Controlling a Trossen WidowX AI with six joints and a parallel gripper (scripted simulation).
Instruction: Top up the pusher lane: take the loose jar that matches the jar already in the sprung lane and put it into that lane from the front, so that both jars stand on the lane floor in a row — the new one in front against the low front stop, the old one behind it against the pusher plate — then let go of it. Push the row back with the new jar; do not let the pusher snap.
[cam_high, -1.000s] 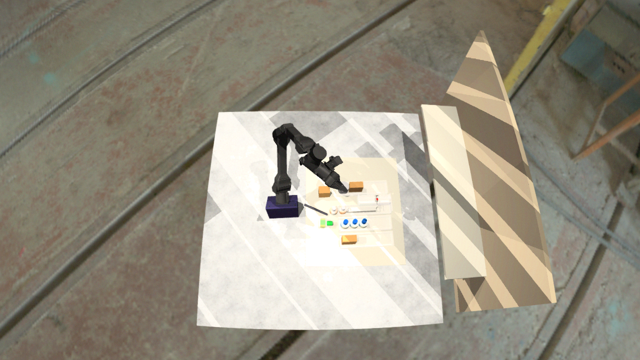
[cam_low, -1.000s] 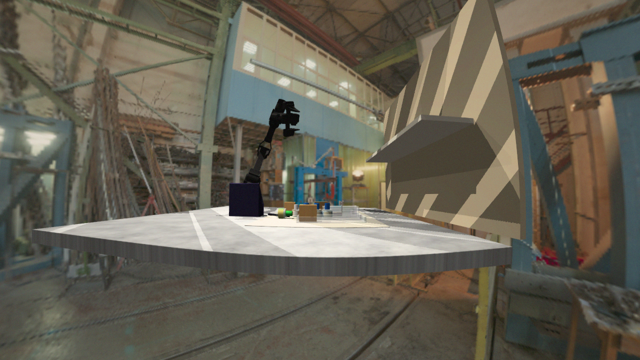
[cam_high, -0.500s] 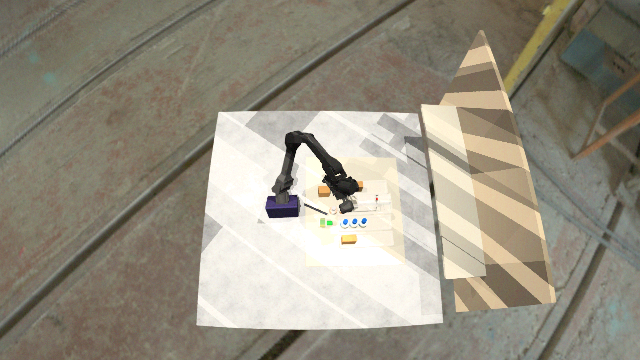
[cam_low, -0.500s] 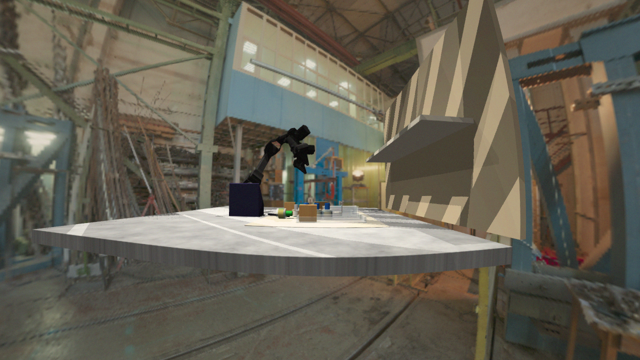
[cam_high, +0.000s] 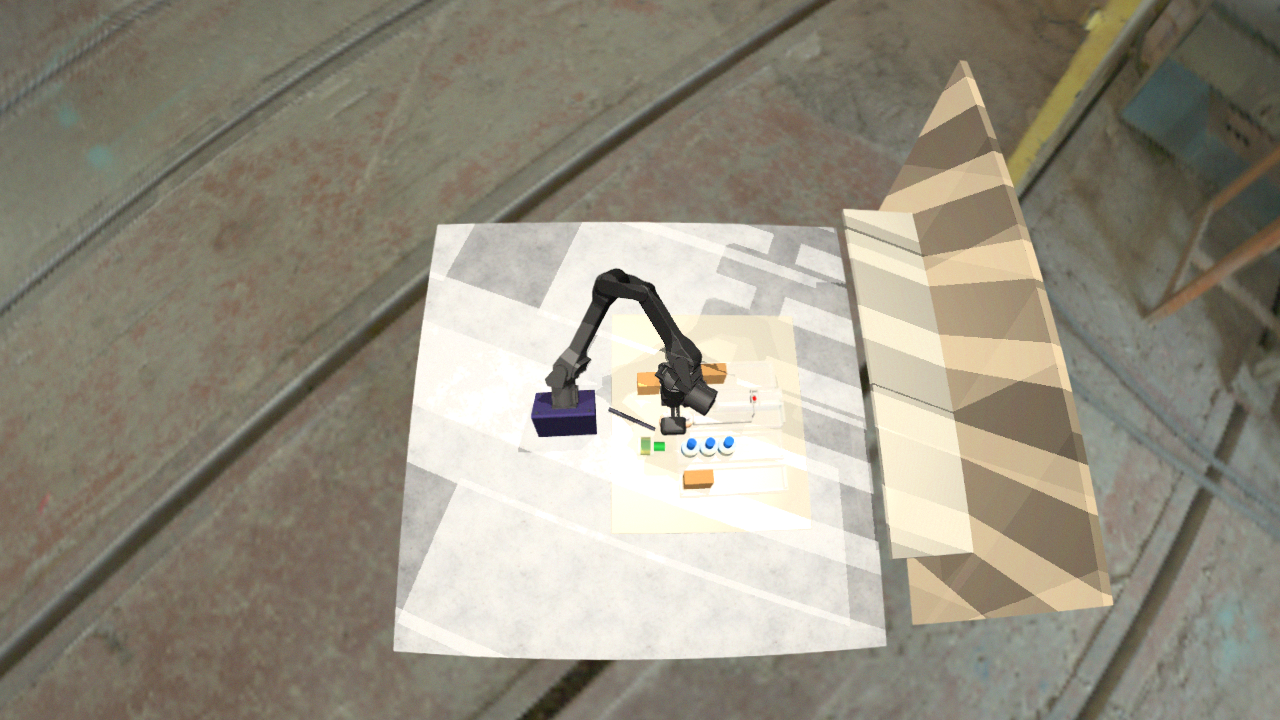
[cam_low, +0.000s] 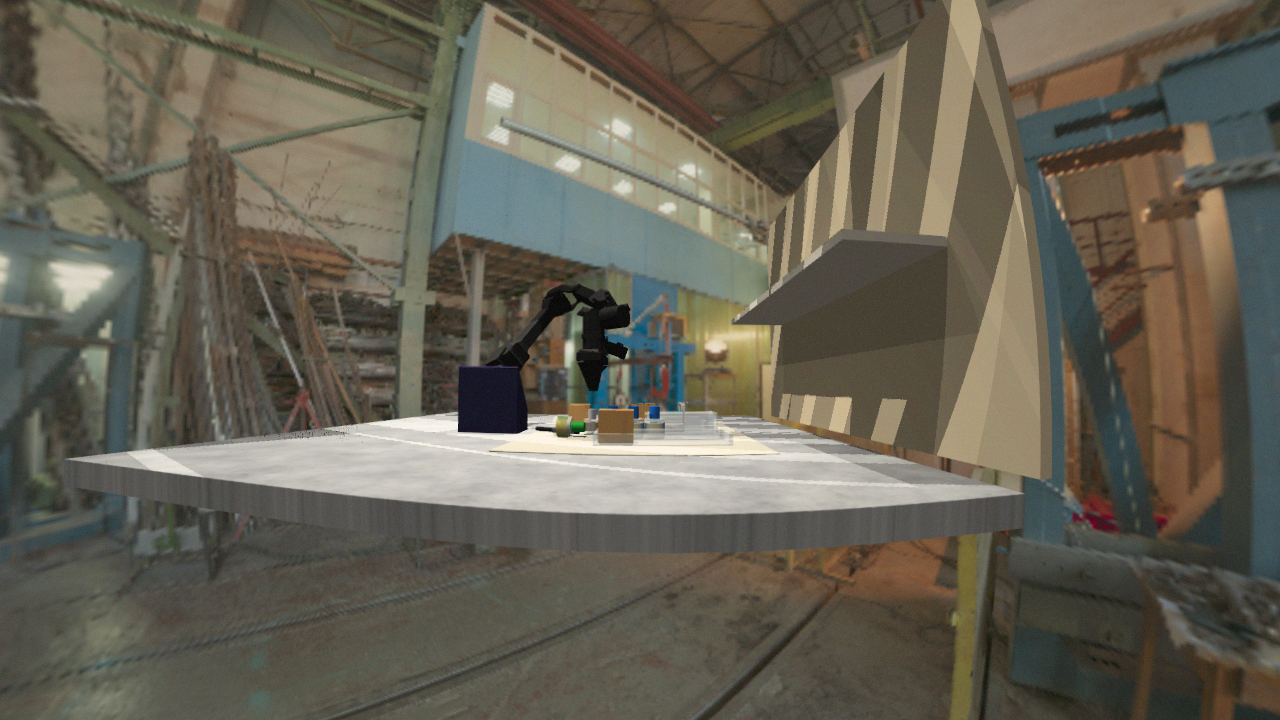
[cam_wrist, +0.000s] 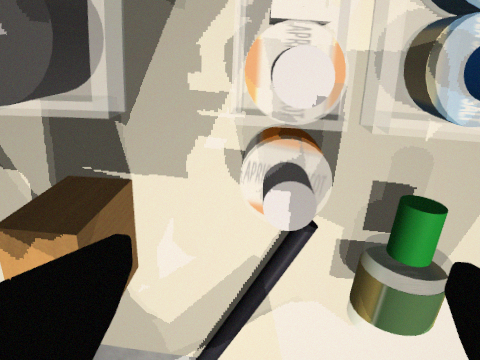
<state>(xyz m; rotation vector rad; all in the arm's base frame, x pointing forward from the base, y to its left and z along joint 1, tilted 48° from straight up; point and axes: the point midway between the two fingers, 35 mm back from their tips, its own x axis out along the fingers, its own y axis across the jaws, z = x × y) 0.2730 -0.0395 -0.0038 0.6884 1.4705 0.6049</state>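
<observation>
Right now my gripper tip is 100 mm past the dark rod, 10 mm to the right of it and 100 mm above it. Round my gripper tip: orange-brown block 50 mm behind, 100 mm to the left, 80 mm below; lane 200 mm ahead, 20 mm to the left, 90 mm below.
</observation>
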